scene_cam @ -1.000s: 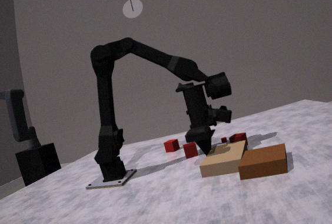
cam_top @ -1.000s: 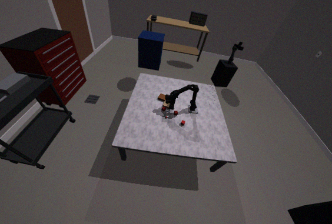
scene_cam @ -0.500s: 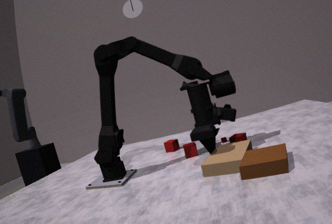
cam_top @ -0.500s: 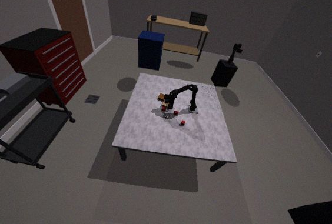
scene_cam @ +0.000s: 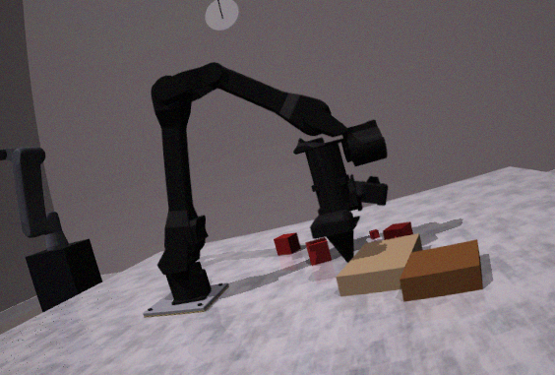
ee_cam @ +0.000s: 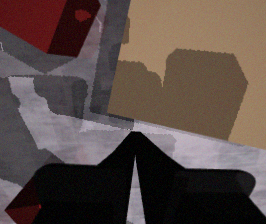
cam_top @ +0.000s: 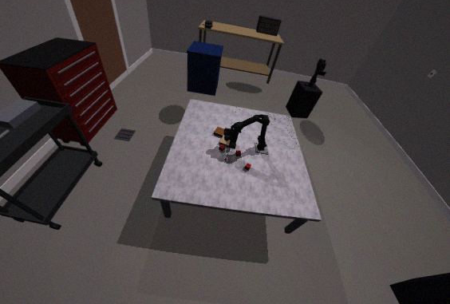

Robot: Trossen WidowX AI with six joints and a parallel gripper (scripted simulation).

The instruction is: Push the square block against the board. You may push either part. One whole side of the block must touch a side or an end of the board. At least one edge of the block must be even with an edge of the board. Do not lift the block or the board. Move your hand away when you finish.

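Right now my gripper tip is 4 cm short of the tan board, 8 cm to the left of it and 1 cm below it. From my gripper tip the other things lie so: square block: 10 cm ahead, 19 cm to the right, 1 cm above.
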